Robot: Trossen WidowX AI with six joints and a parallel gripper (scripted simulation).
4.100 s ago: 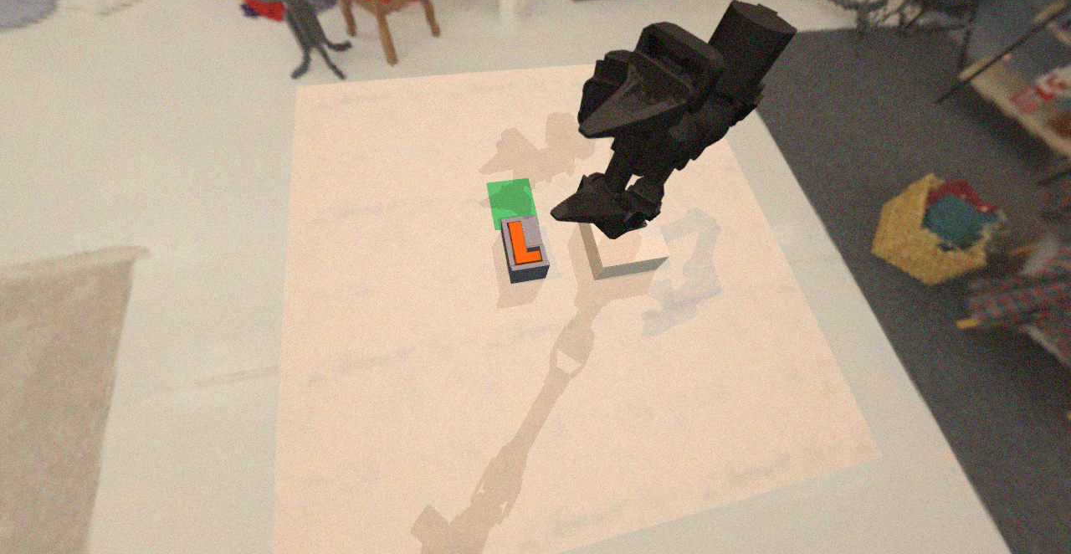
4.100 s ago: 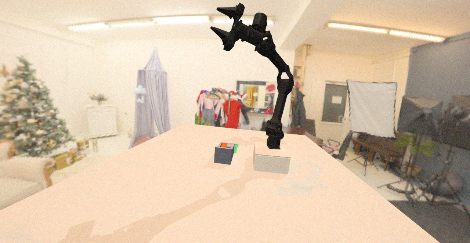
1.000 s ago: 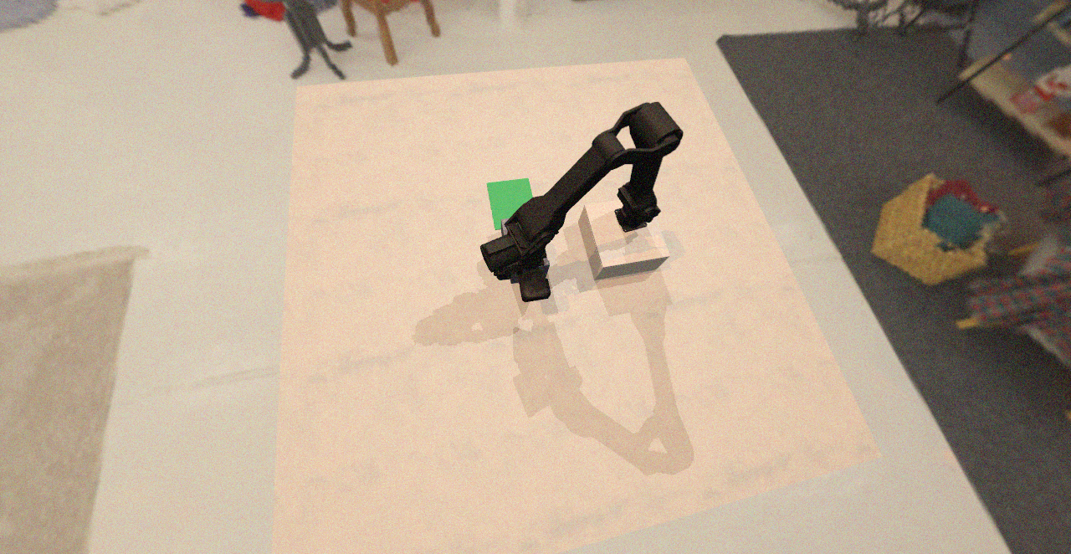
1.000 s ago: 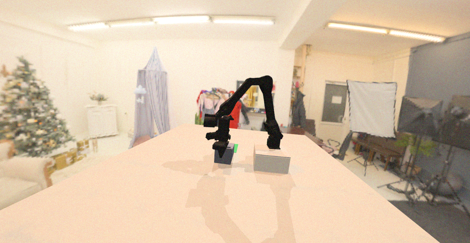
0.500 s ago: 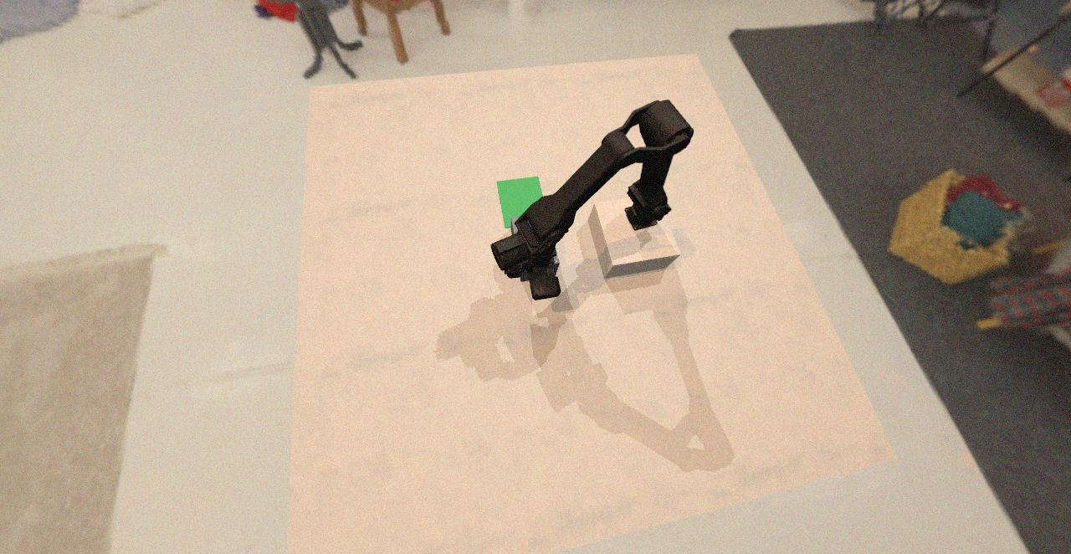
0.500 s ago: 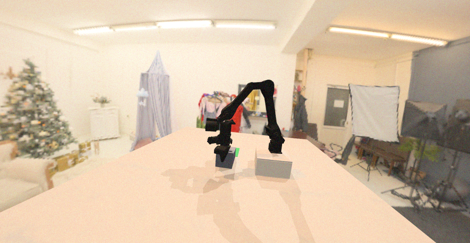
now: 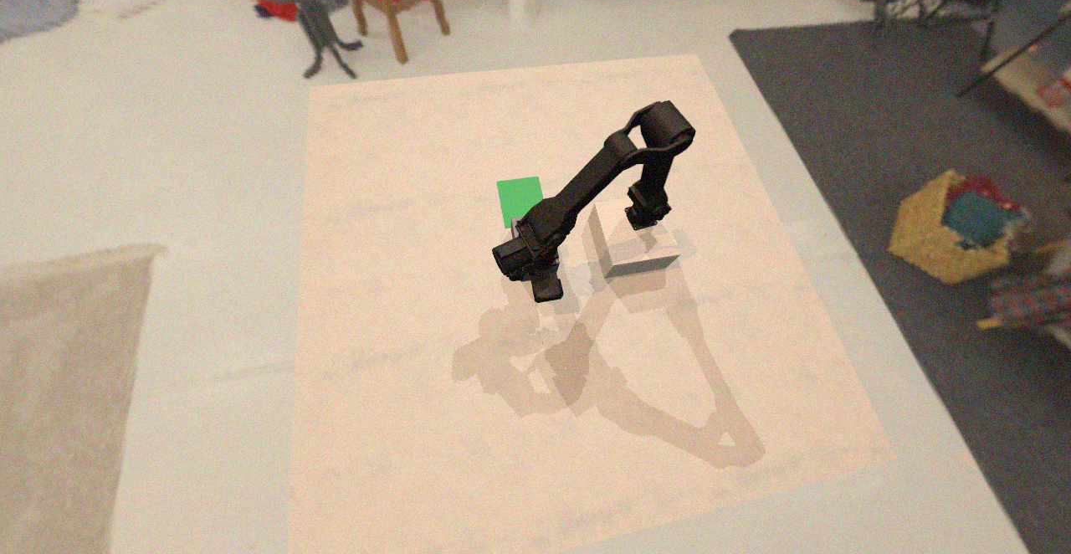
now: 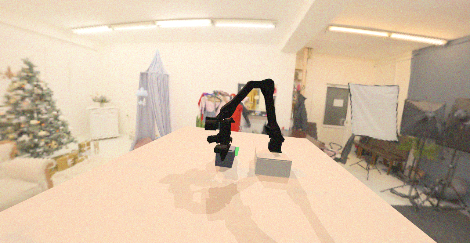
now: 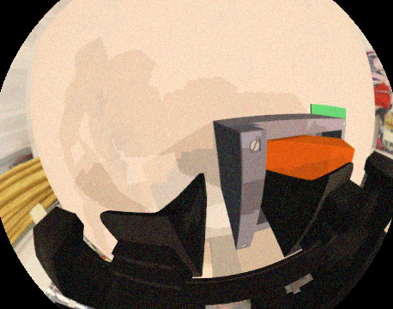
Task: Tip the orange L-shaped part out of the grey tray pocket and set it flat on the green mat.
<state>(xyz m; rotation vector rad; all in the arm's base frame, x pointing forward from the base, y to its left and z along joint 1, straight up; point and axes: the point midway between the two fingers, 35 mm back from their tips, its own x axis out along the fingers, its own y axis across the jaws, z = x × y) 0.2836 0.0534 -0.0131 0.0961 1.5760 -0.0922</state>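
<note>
Right now my gripper tip is 50 mm to the left of the orange L-shaped part and 10 mm past it. From my gripper tip the other things lie so: green mat: 230 mm to the right, 60 mm below, 30 mm behind.
</note>
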